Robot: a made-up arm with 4 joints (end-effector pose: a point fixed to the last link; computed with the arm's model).
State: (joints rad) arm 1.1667 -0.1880 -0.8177 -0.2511
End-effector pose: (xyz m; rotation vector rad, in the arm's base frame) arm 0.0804 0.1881 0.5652 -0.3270 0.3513 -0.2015
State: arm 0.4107 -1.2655 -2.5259 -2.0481
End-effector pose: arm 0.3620 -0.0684 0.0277 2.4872 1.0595 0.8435
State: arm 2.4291 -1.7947 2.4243 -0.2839
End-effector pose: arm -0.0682 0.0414 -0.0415 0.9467 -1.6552 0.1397
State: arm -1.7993 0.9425 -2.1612 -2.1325
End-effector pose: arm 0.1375 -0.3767 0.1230 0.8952 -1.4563 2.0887
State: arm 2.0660 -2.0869 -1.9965 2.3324
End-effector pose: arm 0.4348 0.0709 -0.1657 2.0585 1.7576 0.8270
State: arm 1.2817 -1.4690 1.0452 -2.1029
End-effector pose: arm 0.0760 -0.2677 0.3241 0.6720 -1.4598 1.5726
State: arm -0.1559 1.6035 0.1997 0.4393
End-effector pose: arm -0.1378 0.0057 -0.1084 -0.1018 -2.0142 -0.2889
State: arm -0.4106 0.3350 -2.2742 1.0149
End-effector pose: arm -0.3112 -0.1050 0.0414 2.6030 -0.5624 -1.0066
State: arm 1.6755 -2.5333 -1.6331 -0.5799
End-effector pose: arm 0.0966 0.0508 0.5244 0.7020 0.0247 -2.4117
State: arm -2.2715 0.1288 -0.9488 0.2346
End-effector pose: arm -0.1682 0.0111 -0.2296 -3.0110 0.1401 0.4764
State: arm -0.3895 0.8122 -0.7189 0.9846
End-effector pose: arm -0.2600 -0.0442 -0.0630 1.1024 -1.7203 -0.4138
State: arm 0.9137 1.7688 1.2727 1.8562
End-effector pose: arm 0.2349 -0.4595 0.2144 1.1151 1.7163 -0.9157
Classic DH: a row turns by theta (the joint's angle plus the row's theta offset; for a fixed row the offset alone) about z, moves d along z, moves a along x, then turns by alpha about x. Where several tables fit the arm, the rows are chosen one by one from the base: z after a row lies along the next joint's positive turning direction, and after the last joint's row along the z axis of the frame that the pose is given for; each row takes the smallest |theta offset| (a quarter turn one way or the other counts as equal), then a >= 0, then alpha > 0; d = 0 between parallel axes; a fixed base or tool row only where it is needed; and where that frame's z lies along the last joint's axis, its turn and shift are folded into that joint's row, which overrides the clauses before.
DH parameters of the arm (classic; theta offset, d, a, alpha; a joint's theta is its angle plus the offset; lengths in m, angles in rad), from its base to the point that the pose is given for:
base (fixed): -1.5708 0.153 0 1.5708
joint 1: 1.5708 -0.109 0.066 1.5708
joint 2: 0 0.093 0.041 -1.5708
joint 3: 0 0.086 -0.068 1.5708
joint 4: 1.5708 -0.014 0.085 1.5708
tool (fixed): 3.1416 0.362 0 0

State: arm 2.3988 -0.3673 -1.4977 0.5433
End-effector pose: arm -0.1889 0.3856 0.1609 -0.9701 -0.6404 -0.1031
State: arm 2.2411 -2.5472 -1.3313 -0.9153
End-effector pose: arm 0.0452 0.1054 0.4566 0.7789 -0.1759 -2.3446
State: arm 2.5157 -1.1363 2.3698 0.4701
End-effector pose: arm -0.1404 0.1425 -0.1257 1.2960 -1.6238 -0.2129
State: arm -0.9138 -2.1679 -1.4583 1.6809
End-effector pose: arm 0.3820 -0.2624 0.4812 0.2452 0.9547 -1.0519
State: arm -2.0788 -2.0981 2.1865 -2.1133
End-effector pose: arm 0.0906 0.3253 0.0483 -1.4831 0.4690 0.7676
